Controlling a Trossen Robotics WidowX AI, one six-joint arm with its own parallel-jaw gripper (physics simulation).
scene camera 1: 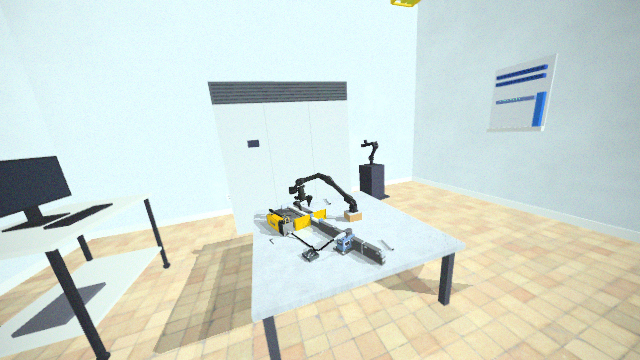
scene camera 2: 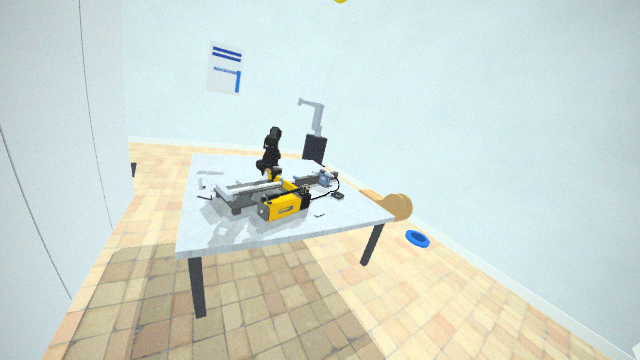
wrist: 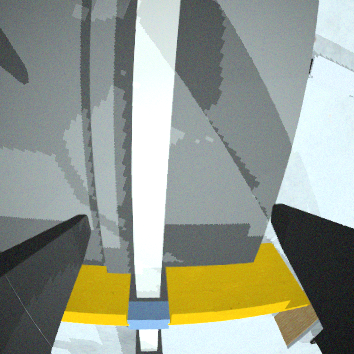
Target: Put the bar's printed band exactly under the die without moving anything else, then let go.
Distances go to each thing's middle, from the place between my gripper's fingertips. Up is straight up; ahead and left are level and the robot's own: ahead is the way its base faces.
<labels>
I see the yellow and black hand pump (scene camera 2: 276, 206) 250 mm ahead of my hand and 40 mm below it.
</labels>
